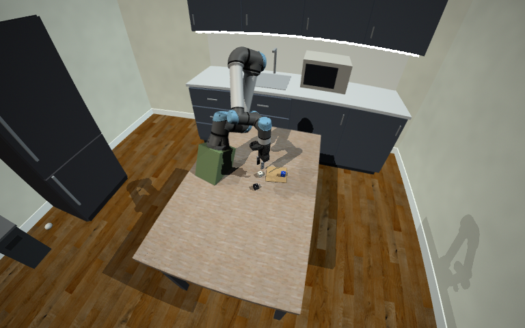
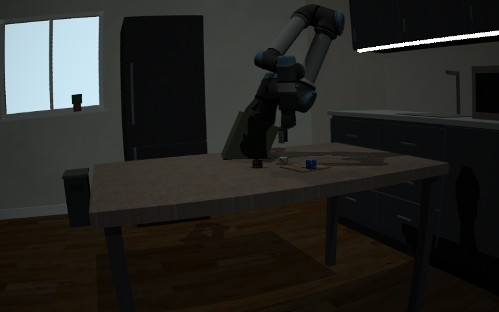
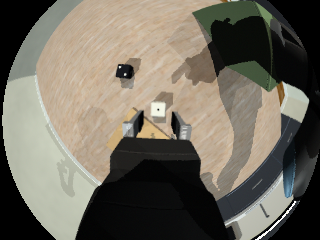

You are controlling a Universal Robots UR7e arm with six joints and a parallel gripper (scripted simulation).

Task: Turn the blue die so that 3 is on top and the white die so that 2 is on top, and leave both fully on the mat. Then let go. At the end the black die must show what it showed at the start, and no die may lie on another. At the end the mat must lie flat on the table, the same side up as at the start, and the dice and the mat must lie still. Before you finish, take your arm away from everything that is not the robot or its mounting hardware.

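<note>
Right now the white die is 9 cm below my hand. From my hand the other things lie so: black die 11 cm to the right, 9 cm below, 2 cm ahead; then blue die 14 cm ahead, 9 cm below, 6 cm to the left; then tan mat 10 cm below, 10 cm ahead, 5 cm to the left.
</note>
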